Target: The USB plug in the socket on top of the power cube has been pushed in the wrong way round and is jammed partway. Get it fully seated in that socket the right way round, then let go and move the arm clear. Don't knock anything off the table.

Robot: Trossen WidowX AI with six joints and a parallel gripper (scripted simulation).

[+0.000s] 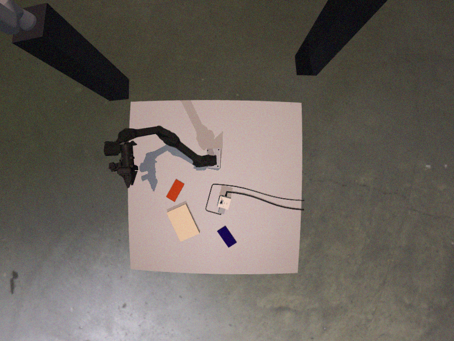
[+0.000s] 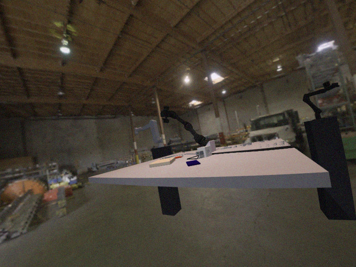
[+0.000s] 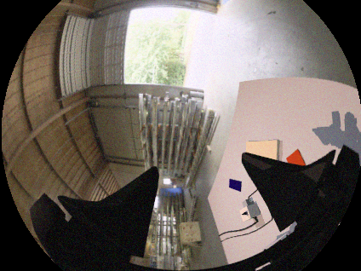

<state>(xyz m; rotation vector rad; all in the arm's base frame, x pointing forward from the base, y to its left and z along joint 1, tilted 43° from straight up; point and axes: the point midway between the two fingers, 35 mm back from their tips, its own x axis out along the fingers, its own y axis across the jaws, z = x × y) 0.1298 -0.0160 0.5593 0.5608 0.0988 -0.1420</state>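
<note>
Now: gripper tip 44 cm to the right of the dark USB plug, 38 cm above it and 15 cm short of it. The rest, counted from my gripper tip: orange block (47 cm below, 10 cm to the left, 7 cm ahead); beige block (46 cm below, 31 cm ahead, 15 cm to the left); dark blue block (47 cm below, 46 cm to the left, 42 cm ahead).
</note>
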